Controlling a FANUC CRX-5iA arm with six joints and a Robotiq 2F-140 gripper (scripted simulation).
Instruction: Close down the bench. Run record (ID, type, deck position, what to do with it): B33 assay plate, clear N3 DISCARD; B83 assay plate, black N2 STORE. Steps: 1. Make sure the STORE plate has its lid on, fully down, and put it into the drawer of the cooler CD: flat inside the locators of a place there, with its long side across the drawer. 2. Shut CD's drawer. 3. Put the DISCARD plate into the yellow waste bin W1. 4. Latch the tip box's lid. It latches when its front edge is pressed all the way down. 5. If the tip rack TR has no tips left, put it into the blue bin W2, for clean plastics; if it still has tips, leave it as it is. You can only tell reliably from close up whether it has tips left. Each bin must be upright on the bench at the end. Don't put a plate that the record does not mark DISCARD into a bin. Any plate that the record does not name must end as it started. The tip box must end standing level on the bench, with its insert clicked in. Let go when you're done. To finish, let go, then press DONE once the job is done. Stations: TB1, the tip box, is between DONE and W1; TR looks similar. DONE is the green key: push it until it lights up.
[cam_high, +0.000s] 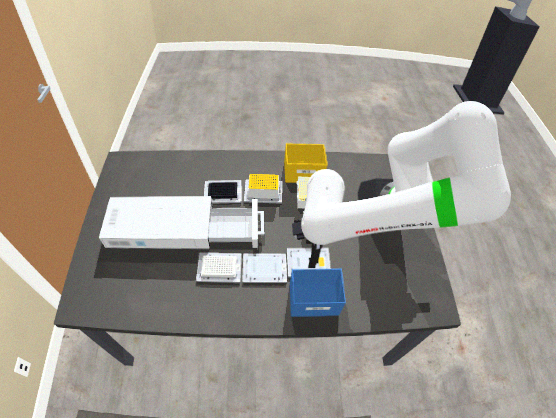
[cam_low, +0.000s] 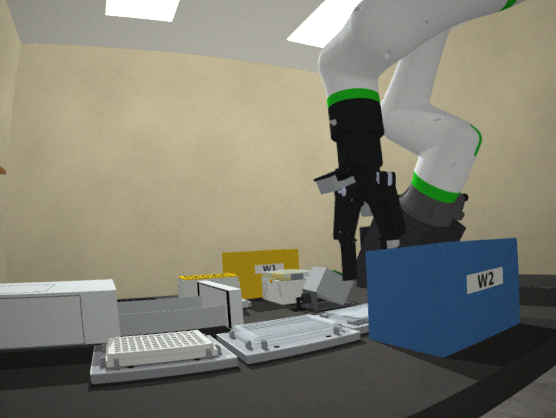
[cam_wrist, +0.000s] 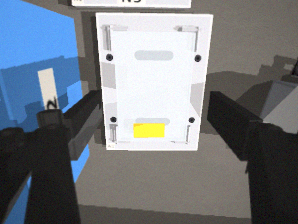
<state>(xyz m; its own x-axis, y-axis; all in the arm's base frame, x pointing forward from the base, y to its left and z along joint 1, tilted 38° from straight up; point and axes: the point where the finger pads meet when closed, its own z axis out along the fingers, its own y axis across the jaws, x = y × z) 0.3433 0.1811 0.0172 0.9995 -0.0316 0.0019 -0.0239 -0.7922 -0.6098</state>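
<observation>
Now: hand 7 cm above the translucent plate lid. The rest, counted from my hand: blue bin W2: 15 cm to the left, 5 cm below, 1 cm behind; DONE key block: 18 cm to the right, 4 cm below, 4 cm behind; nest N3: 17 cm ahead, 8 cm below, 2 cm to the left.
</observation>
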